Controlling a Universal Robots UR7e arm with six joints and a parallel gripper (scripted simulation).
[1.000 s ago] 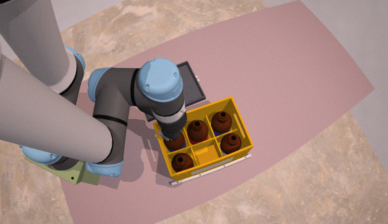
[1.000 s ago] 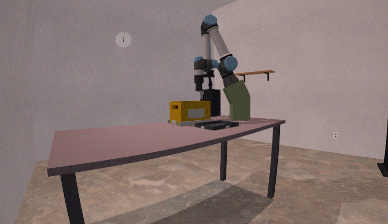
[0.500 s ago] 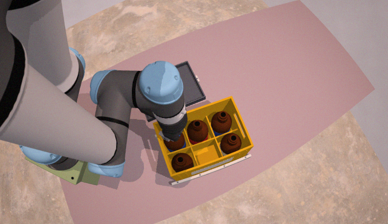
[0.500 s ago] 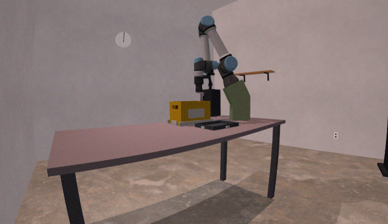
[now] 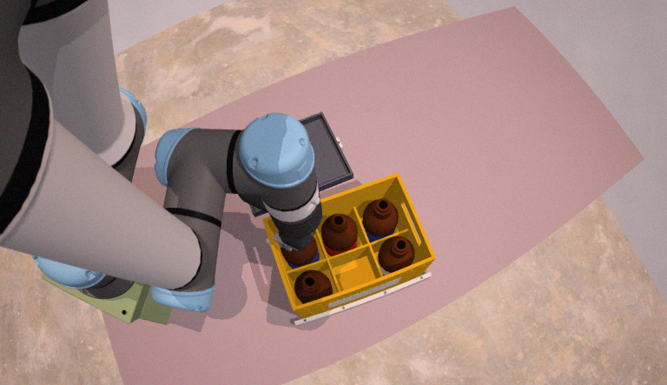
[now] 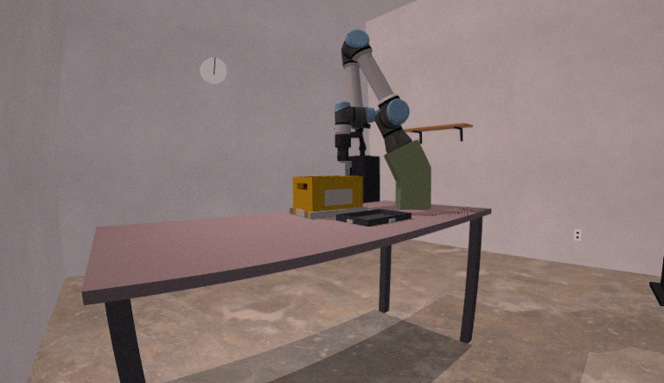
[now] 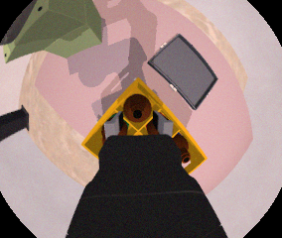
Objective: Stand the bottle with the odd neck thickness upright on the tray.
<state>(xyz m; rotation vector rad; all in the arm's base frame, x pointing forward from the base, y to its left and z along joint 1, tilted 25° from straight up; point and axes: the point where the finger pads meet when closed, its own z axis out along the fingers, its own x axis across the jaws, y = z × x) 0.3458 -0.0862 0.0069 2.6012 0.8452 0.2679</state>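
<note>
My gripper is now 120 mm above the crate, 80 mm short of it and 60 mm to the left of it. From my hand the other things lie so: glass bottle (160 mm ahead, 120 mm to the right, 110 mm below); dark tray (220 mm to the left, 190 mm below, 90 mm ahead).
</note>
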